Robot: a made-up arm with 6 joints. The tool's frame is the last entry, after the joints.
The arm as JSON. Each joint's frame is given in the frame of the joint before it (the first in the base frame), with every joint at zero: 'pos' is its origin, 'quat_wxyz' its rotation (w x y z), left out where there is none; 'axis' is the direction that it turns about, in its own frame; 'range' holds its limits. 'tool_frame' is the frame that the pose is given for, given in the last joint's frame.
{
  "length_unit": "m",
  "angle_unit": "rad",
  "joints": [
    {
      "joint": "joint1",
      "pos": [
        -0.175,
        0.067,
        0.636
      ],
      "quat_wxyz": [
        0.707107,
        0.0,
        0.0,
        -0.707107
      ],
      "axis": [
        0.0,
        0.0,
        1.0
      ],
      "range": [
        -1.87,
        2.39
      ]
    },
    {
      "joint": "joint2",
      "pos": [
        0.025,
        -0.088,
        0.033
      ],
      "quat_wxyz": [
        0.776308,
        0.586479,
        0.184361,
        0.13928
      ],
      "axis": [
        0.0,
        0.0,
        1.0
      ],
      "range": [
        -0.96,
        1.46
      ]
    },
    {
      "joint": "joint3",
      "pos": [
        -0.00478,
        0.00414,
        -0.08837
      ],
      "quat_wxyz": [
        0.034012,
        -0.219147,
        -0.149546,
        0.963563
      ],
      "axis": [
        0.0,
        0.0,
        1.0
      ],
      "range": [
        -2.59,
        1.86
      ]
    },
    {
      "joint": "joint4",
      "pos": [
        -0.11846,
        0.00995,
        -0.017
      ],
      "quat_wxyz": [
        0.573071,
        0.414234,
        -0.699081,
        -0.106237
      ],
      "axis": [
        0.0,
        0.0,
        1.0
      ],
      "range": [
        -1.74,
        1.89
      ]
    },
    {
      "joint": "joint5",
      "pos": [
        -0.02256,
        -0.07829,
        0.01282
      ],
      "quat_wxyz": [
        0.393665,
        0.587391,
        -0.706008,
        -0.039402
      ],
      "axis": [
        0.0,
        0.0,
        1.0
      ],
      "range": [
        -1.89,
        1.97
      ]
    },
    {
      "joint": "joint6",
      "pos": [
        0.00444,
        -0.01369,
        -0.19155
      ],
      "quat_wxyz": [
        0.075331,
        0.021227,
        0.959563,
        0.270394
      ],
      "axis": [
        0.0,
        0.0,
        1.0
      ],
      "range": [
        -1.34,
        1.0
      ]
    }
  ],
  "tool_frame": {
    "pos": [
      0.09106,
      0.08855,
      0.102
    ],
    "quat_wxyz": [
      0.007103,
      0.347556,
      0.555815,
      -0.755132
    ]
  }
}
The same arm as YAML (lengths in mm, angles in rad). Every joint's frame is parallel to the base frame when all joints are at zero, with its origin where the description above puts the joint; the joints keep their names.
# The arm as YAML. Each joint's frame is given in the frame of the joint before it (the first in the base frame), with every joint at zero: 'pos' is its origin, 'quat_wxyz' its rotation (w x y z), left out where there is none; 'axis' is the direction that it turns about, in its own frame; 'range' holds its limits. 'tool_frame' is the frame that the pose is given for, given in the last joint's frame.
length_unit: mm
angle_unit: rad
joints:
  - joint: joint1
    pos: [-175.0, 67.0, 636.0]
    axis: [0.0, 0.0, 1.0]
    range: [-1.87, 2.39]
  - joint: joint2
    pos: [-88.0, -25.0, 33.0]
    axis: [-0.859222, -0.449611, 0.244106]
    range: [-0.96, 1.46]
  - joint: joint3
    pos: [75.0, 44.0, -17.0]
    axis: [-1.0, 0.0, 0.0]
    range: [-2.59, 1.86]
  - joint: joint4
    pos: [17.0, -116.0, -26.0]
    axis: [0.320607, -0.925422, 0.202005]
    range: [-1.74, 1.89]
  - joint: joint5
    pos: [69.0, 19.0, 41.0]
    axis: [0.462813, 0.842424, -0.275908]
    range: [-1.89, 1.97]
  - joint: joint6
    pos: [-93.0, -155.0, 65.0]
    axis: [0.0, -1.0, 0.0]
    range: [-1.34, 1.0]
tool_frame:
  pos: [-2.0, -102.0, -127.0]
  quat_wxyz: [0.94866, 0.034493, -0.131486, 0.285596]

